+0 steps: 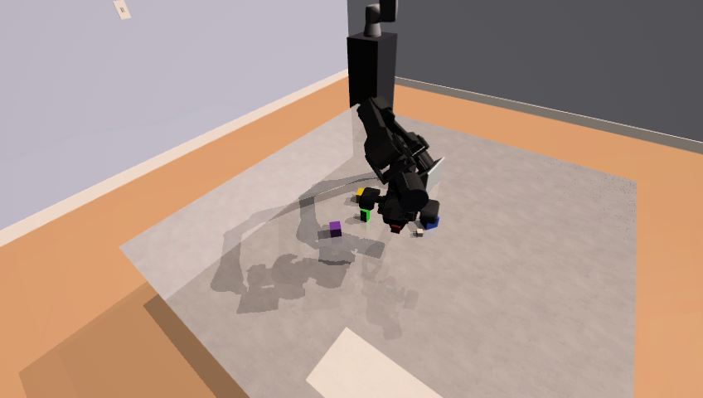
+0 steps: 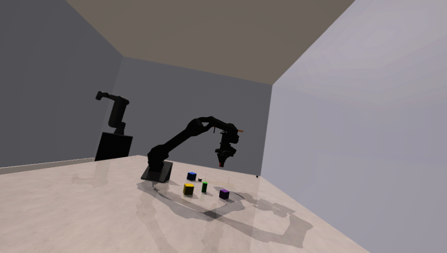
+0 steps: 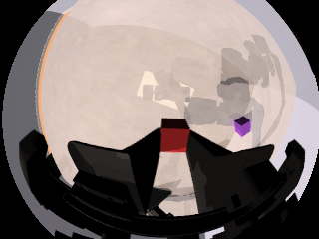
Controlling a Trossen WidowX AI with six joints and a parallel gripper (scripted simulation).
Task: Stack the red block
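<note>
Now: gripper tip 21 cm to the left of the yellow cube, 15 cm past it and 10 cm above it. The rest, counted from my gripper tip: red block: right at my gripper tip; then blue cube: 18 cm behind, 10 cm below, 3 cm to the left; then white cube: 12 cm behind, 11 cm below, 2 cm to the left.
</note>
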